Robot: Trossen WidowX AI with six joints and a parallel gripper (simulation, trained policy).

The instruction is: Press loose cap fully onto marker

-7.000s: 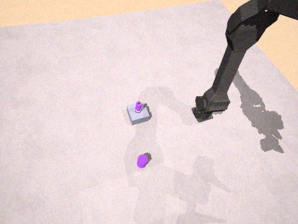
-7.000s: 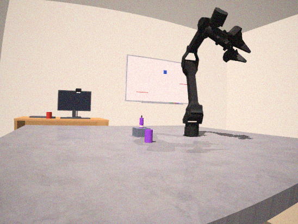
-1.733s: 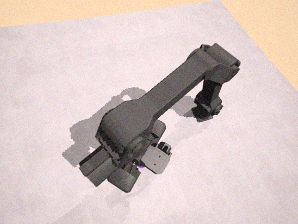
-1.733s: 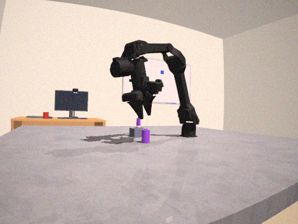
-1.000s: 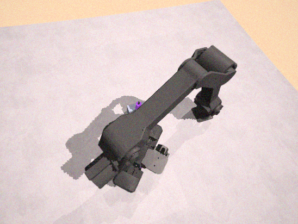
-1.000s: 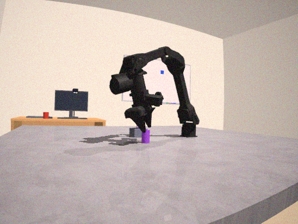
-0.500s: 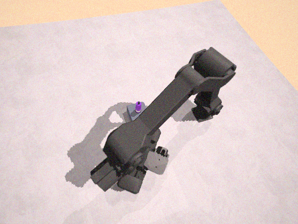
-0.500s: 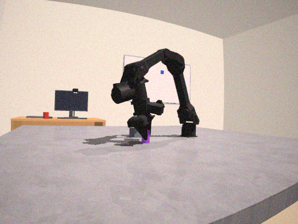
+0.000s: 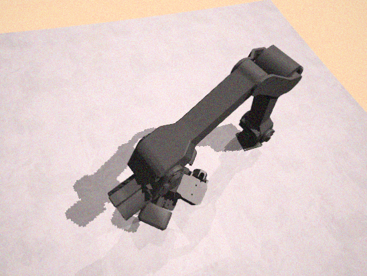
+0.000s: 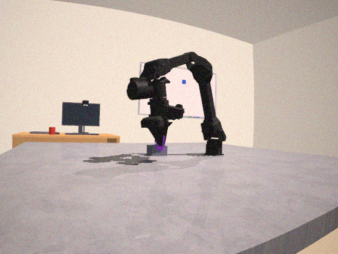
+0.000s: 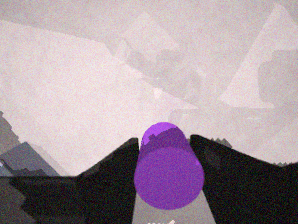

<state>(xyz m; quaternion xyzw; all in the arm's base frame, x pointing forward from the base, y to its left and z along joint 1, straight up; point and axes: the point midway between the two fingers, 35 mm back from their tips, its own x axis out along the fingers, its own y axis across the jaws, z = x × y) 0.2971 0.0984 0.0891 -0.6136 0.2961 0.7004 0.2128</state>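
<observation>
Right now my gripper tip is 160 mm to the left of the grey holder block, 50 mm past it and 40 mm above it. Round my gripper tip: purple cap (10 mm above).
</observation>
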